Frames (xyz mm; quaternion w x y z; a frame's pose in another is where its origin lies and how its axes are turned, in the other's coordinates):
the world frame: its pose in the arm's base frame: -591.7 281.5 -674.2 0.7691 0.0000 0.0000 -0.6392
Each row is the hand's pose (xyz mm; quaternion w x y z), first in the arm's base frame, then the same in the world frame.
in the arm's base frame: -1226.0 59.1 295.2 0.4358 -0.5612 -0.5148 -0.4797
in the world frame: 102.6 -664.3 969.4 0.6418 -0.1026 -0.7546 -0.0904
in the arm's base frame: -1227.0 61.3 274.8 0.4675 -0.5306 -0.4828 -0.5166
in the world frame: 100.3 -664.9 949.0 0.6897 -0.0995 -0.7104 -0.0985
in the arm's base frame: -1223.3 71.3 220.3 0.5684 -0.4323 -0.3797 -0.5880
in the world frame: 91.1 -659.4 894.5 0.8130 -0.0898 -0.5684 -0.0889
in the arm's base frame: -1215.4 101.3 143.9 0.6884 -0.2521 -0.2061 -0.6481
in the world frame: 63.1 -646.1 818.1 0.9437 -0.0621 -0.3196 -0.0584
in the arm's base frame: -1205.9 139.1 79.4 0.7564 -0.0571 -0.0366 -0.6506
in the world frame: 27.6 -629.9 753.6 0.9976 -0.0205 -0.0646 -0.0169
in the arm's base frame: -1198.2 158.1 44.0 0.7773 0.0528 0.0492 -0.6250
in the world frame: 10.4 -618.8 718.2 0.9973 0.0092 0.0716 0.0162
